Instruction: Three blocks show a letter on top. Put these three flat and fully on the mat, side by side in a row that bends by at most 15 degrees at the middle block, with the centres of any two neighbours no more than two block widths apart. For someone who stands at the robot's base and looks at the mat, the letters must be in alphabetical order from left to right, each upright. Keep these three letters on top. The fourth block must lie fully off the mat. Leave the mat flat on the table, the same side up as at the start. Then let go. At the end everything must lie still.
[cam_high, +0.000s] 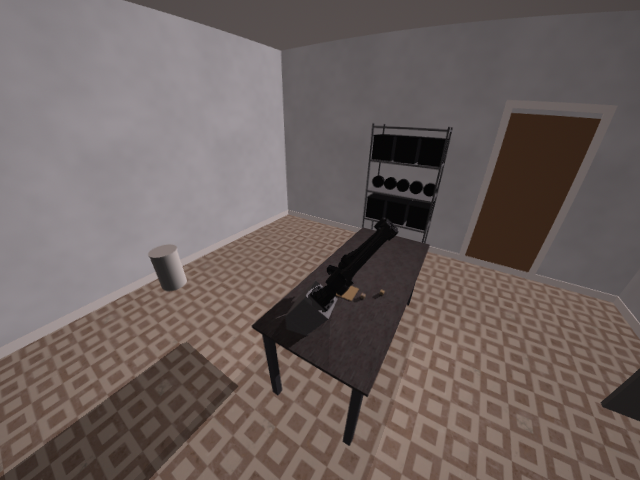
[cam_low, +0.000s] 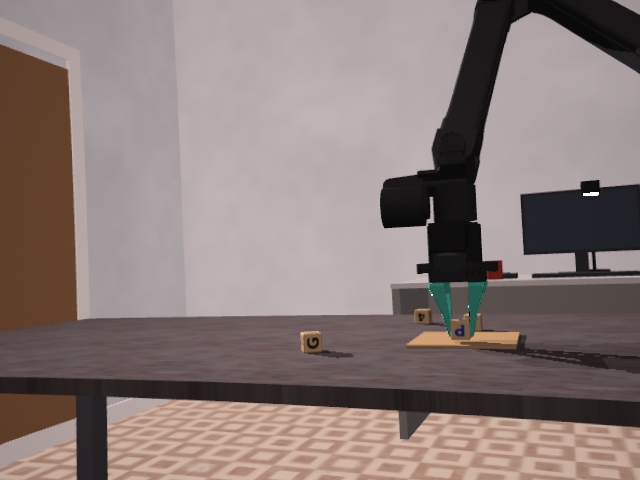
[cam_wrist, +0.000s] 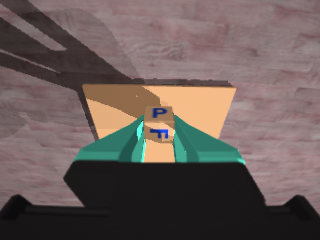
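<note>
Right now the mat is 4 cm to the right of my hand and 2 cm below it. From my hand the other things lie so: block 1 cm behind, 16 cm to the right, 1 cm below.
</note>
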